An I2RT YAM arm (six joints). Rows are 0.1 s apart.
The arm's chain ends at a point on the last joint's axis. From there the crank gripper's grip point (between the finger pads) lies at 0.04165 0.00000 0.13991 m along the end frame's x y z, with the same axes.
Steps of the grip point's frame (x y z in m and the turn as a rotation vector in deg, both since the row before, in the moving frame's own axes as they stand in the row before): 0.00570, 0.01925, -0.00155, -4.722, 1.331, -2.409; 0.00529, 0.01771, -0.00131, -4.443, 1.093, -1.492; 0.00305, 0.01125, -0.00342, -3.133, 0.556, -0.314; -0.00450, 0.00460, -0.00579, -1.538, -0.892, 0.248; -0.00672, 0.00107, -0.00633, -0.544, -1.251, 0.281; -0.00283, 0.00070, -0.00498, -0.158, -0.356, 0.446; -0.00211, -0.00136, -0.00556, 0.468, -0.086, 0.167
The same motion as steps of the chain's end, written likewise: 0.00226, 0.00959, -0.00014, -4.722, 1.331, -2.409; 0.00250, 0.00802, -0.00011, -4.443, 1.093, -1.492; 0.00167, 0.00385, -0.00281, -3.133, 0.556, -0.314; -0.00231, 0.00066, -0.00637, -1.538, -0.892, 0.248; -0.00365, -0.00046, -0.00720, -0.544, -1.251, 0.281; -0.00196, -0.00001, -0.00524, -0.158, -0.356, 0.446; -0.00190, -0.00034, -0.00562, 0.468, -0.086, 0.167
